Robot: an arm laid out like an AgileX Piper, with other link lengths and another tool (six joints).
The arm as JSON. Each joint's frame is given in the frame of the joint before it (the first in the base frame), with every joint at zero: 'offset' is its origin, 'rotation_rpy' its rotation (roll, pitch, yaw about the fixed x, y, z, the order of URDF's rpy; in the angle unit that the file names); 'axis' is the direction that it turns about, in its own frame. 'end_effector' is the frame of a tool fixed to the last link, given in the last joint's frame.
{
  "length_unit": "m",
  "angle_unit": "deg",
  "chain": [
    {
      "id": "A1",
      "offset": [
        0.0,
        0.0,
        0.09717
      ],
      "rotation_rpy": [
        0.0,
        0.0,
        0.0
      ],
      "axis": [
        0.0,
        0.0,
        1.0
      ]
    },
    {
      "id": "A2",
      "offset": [
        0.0,
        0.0,
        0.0
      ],
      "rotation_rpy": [
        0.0,
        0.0,
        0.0
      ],
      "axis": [
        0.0,
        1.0,
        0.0
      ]
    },
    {
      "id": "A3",
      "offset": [
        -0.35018,
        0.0,
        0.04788
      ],
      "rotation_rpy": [
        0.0,
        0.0,
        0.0
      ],
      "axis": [
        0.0,
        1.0,
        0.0
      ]
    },
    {
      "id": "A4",
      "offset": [
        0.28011,
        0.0,
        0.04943
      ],
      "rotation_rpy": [
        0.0,
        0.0,
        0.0
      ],
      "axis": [
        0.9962,
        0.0,
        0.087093
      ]
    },
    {
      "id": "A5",
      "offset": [
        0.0,
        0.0,
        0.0
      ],
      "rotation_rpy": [
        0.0,
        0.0,
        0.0
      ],
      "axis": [
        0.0,
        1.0,
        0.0
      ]
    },
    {
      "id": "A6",
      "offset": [
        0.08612,
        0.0,
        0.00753
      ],
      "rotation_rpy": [
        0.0,
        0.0,
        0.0
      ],
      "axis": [
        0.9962,
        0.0,
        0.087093
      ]
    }
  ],
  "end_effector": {
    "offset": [
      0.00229,
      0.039,
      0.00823
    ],
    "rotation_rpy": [
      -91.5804,
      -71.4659,
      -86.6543
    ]
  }
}
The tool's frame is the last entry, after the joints.
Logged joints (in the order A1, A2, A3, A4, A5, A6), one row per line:
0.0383 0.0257 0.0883 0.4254 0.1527 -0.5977
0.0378 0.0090 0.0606 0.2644 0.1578 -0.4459
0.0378 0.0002 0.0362 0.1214 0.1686 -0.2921
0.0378 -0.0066 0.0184 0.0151 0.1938 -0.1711
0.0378 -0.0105 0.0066 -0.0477 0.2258 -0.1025
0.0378 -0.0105 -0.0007 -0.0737 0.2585 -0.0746
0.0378 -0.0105 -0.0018 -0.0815 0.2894 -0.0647
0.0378 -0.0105 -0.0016 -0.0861 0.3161 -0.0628
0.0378 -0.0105 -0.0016 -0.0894 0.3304 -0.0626
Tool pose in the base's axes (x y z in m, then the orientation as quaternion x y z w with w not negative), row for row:
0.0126 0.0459 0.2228 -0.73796 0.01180 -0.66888 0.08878
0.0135 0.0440 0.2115 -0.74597 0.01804 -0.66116 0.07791
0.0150 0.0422 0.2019 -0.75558 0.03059 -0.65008 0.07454
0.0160 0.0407 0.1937 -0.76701 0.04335 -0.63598 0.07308
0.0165 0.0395 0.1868 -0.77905 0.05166 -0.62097 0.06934
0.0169 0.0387 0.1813 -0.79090 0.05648 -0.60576 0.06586
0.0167 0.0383 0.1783 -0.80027 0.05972 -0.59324 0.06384
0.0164 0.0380 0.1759 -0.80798 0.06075 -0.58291 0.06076
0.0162 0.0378 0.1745 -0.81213 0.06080 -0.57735 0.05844
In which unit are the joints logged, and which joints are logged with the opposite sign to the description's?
The joints are logged in radians. Opposite sign: A3.
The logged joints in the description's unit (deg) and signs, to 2 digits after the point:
2.19 1.47 -5.06 24.37 8.75 -34.25
2.17 0.52 -3.47 15.15 9.04 -25.55
2.17 0.01 -2.07 6.96 9.66 -16.74
2.17 -0.38 -1.05 0.87 11.10 -9.80
2.17 -0.60 -0.38 -2.73 12.94 -5.87
2.17 -0.60 0.04 -4.22 14.81 -4.27
2.17 -0.60 0.10 -4.67 16.58 -3.71
2.17 -0.60 0.09 -4.93 18.11 -3.60
2.17 -0.60 0.09 -5.12 18.93 -3.59

